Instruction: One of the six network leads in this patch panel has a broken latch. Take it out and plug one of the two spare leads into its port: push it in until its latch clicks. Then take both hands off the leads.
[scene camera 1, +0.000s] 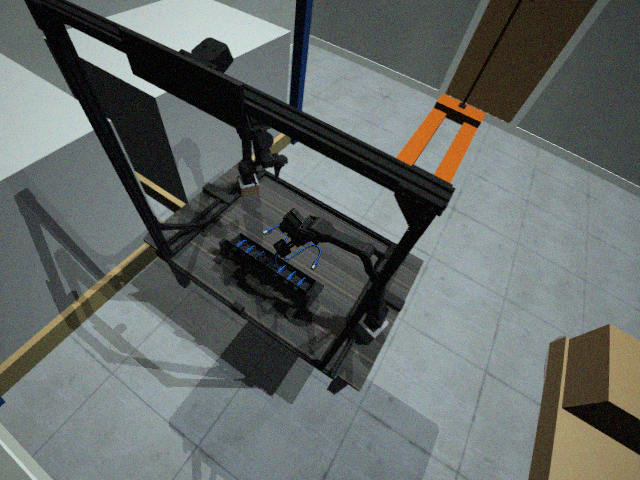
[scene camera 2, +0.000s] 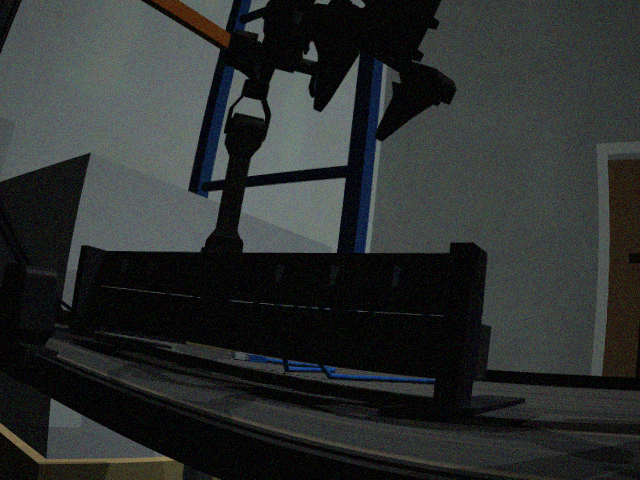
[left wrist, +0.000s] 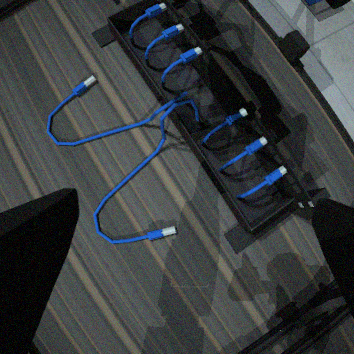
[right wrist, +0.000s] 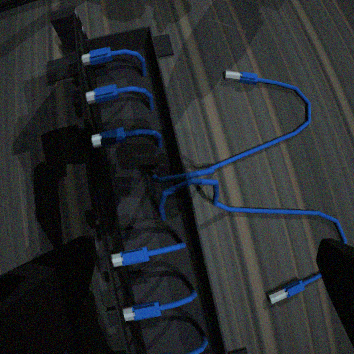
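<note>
An end bracket (scene camera 2: 459, 341) is in view and can also be seen in the right wrist view (right wrist: 63, 24). The right gripper (scene camera 2: 349, 125) is visible as well, with the right wrist view showing that gripper too (right wrist: 209, 250). Open and holding nothing, the left gripper (scene camera 2: 285, 88) appears both in scene camera 1 (scene camera 1: 266, 183) and in the left wrist view (left wrist: 200, 206).
</note>
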